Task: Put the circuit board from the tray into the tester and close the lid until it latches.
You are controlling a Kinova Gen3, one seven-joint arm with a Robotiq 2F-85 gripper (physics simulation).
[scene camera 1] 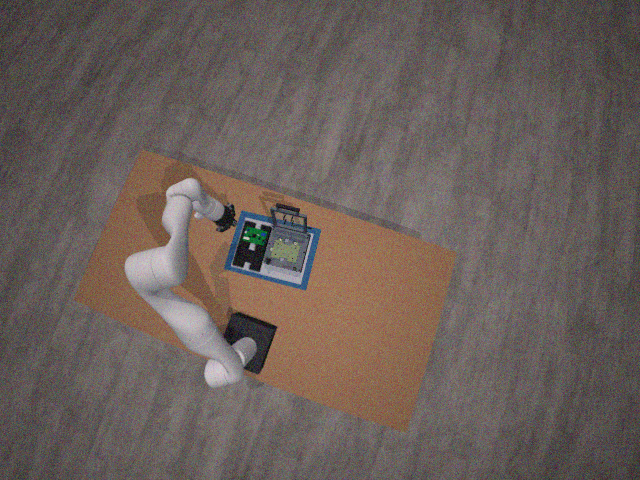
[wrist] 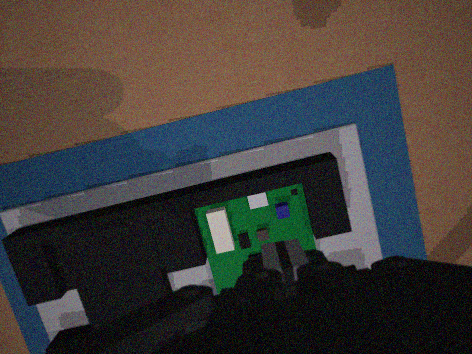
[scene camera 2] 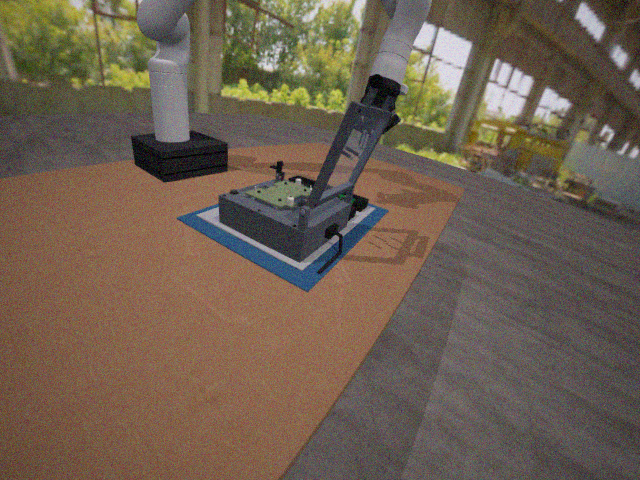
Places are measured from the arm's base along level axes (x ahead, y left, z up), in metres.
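Pixels of known places: gripper, fingertip midpoint: (scene camera 1: 235,224) (wrist: 282,267) (scene camera 2: 363,149); arm's base at its link origin: (scene camera 1: 246,348) (scene camera 2: 173,138).
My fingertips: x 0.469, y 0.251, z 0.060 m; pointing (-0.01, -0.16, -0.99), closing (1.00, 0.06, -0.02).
Note:
For each thing: its top centre in the pictures, then the offset to it from my fingertips. "*": a spot on its surface instead. Level surfaces: height alone.
- green circuit board at its top centre: (wrist: 266,275) (scene camera 1: 254,235) dy -0.061, dx -0.007, dz -0.117 m
- black tray at a spot on its surface: (wrist: 129,246) (scene camera 1: 242,251) * dy -0.037, dx -0.097, dz -0.127 m
- pale green test bed at its top centre: (scene camera 2: 287,185) (scene camera 1: 284,249) dy -0.229, dx -0.015, dz -0.063 m
- white plate at a spot on its surface: (wrist: 277,154) * dy +0.015, dx +0.008, dz -0.139 m
- blue mat at its surface level: dz -0.142 m
- brown table at its surface level: dz -0.144 m
The green circuit board (scene camera 1: 254,234) (wrist: 266,218) lies flat in the black tray (scene camera 1: 247,254) (wrist: 129,246), left of the tester. The grey tester (scene camera 1: 287,252) (scene camera 2: 280,224) has its lid (scene camera 1: 289,219) (scene camera 2: 351,148) tilted up and open, with a pale green test bed (scene camera 2: 280,192) showing. My gripper (scene camera 1: 227,218) (wrist: 282,267) is shut and empty. It hangs above the tray's far left end, with its fingertips over the board's near edge in the wrist view. In scene camera 2 the lid hides the fingers.
Tray and tester stand on a white plate (wrist: 277,154) on a blue mat (scene camera 1: 270,278) (scene camera 2: 237,243) (wrist: 270,116) on the brown table (scene camera 1: 366,310). My black base (scene camera 1: 258,333) (scene camera 2: 177,154) stands near the table's front edge. A latch lever (scene camera 2: 334,248) sticks out of the tester's side.

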